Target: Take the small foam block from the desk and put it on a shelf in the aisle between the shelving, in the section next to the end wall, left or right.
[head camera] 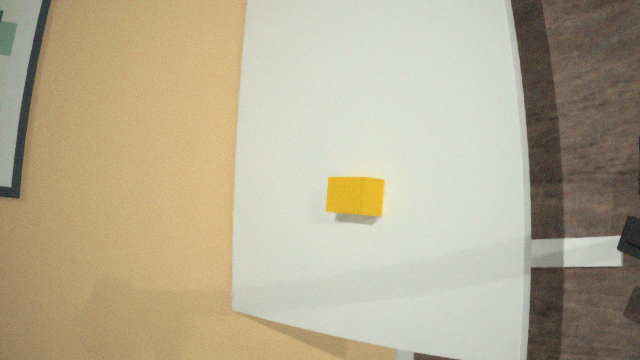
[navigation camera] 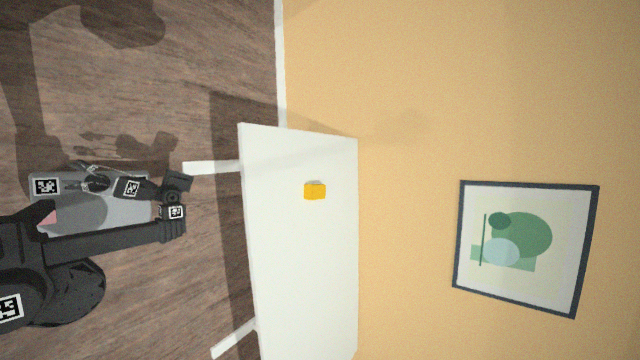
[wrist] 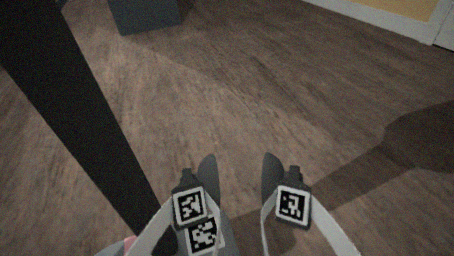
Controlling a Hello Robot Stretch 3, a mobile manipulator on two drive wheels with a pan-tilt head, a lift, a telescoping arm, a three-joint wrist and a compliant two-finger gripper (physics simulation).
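Pixels of known places: gripper, fingertip midpoint: point(navigation camera: 66, 172); robot's base, link origin: point(navigation camera: 97, 181).
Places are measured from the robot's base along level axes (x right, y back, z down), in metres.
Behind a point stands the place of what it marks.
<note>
The small foam block point(head camera: 354, 196) @[x 0.599, y 0.037, z -0.766 m] point(navigation camera: 314, 191) @[x 0.591, y 0.035, z -0.766 m] is a yellow-orange cuboid. It rests on the white desk point(head camera: 400, 90) @[x 0.546, y 0.216, z -0.721 m] point(navigation camera: 302, 280) @[x 0.565, y 0.420, z -0.721 m], nearer the desk's short end in view than its long middle. My gripper point(navigation camera: 76, 174) @[x -0.060, y -0.048, z -0.397 m] point(wrist: 240, 171) @[x -0.060, y -0.048, z -0.397 m] is open, with bare floor showing between its two fingertips in the wrist view. In the navigation camera it is off the desk's long front side, folded back over my base and pointing away from the desk. The shelving, the aisle and the end wall's section do not show in these views.
My arm point(navigation camera: 105, 242) @[x 0.007, y 0.101, z -0.655 m] lies over the grey base point(navigation camera: 127, 207) @[x 0.085, y 0.105, z -0.160 m]. White desk legs point(head camera: 575, 251) point(navigation camera: 210, 167) reach out at floor level. An orange wall point(head camera: 140, 150) @[x 1.102, y 0.130, z -0.971 m] point(navigation camera: 410, 160) @[x 1.087, y -0.103, z -1.023 m] with a framed picture point(navigation camera: 520, 240) @[x 1.086, y 0.240, z -1.489 m] stands behind the desk. A dark blue-grey box-shaped object point(wrist: 145, 15) stands on the floor.
</note>
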